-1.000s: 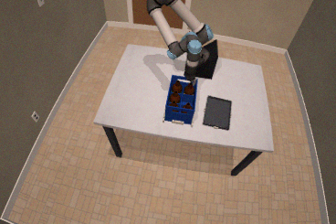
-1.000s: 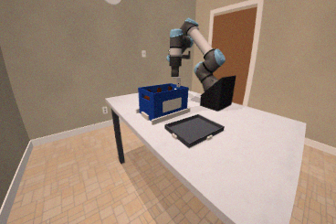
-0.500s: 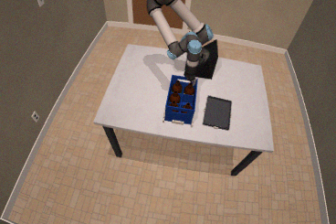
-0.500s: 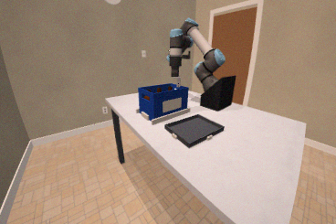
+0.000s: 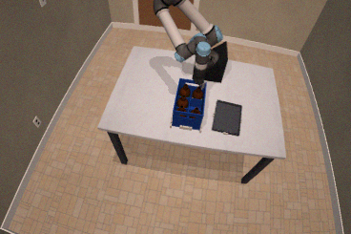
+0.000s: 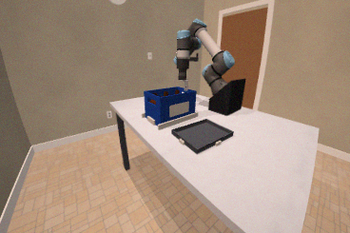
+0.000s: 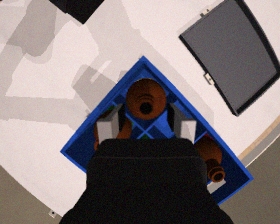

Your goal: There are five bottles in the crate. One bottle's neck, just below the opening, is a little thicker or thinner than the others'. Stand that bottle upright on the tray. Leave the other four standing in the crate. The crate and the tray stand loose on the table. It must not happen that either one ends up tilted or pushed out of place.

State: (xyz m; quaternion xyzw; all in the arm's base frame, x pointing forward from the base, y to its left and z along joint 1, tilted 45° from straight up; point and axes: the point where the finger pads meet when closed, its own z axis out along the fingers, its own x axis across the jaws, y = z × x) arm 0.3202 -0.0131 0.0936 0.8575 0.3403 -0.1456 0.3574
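Right now the blue crate is 120 mm below my hand, 90 mm ahead of it and 50 mm to the right of it. The rest, counted from my hand: dark tray: 230 mm to the left, 190 mm below, 100 mm ahead; then bottle: 170 mm ahead, 110 mm below, 100 mm to the right.
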